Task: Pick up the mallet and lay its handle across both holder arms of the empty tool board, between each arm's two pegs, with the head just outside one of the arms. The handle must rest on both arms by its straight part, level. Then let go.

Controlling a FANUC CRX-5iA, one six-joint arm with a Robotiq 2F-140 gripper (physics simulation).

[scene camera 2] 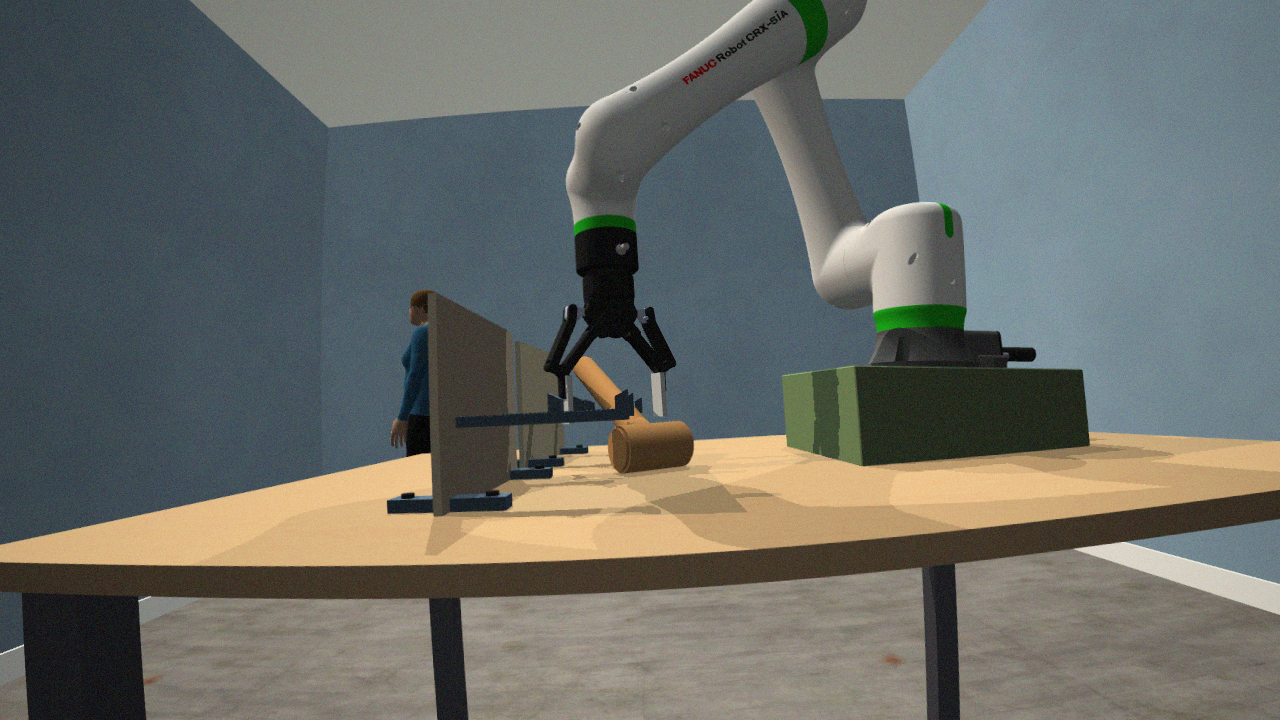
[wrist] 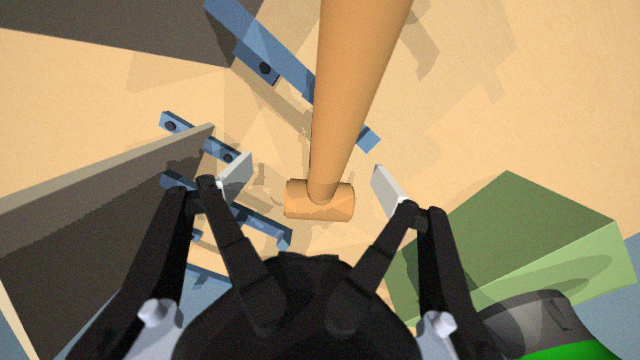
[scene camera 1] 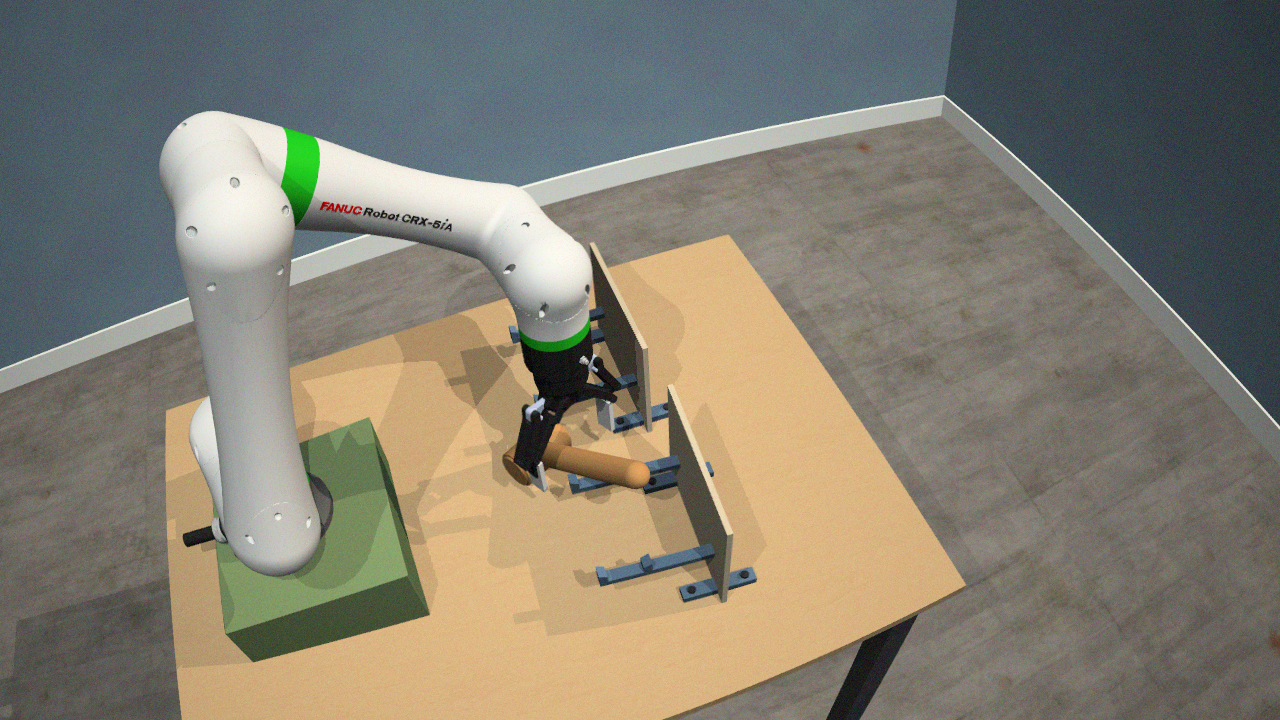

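The brown mallet (scene camera 1: 601, 465) (scene camera 2: 651, 445) (wrist: 345, 75) has its head on the table and its handle slanting up. The handle crosses above one blue arm of the nearer board (scene camera 1: 693, 465) in scene camera 1; whether they touch I cannot tell. The other board (scene camera 1: 622, 331) (scene camera 2: 469, 402) (wrist: 100, 200) stands beside it, also with pegged blue arms. No tool lies level across either board's visible arms. My gripper (scene camera 1: 572, 445) (scene camera 2: 613, 398) (wrist: 313, 168) is open and empty, pointing down above the head end, its fingers on either side of the handle's line. It partly hides the head in scene camera 1.
The robot stands on a green block (scene camera 1: 331, 573) (scene camera 2: 966, 411) (wrist: 530, 220) at one side of the wooden table (scene camera 1: 483, 662) (scene camera 2: 268, 546). Blue feet (scene camera 1: 717, 583) (scene camera 2: 449, 503) hold the boards upright. A person (scene camera 2: 415, 367) stands behind the boards in scene camera 2.
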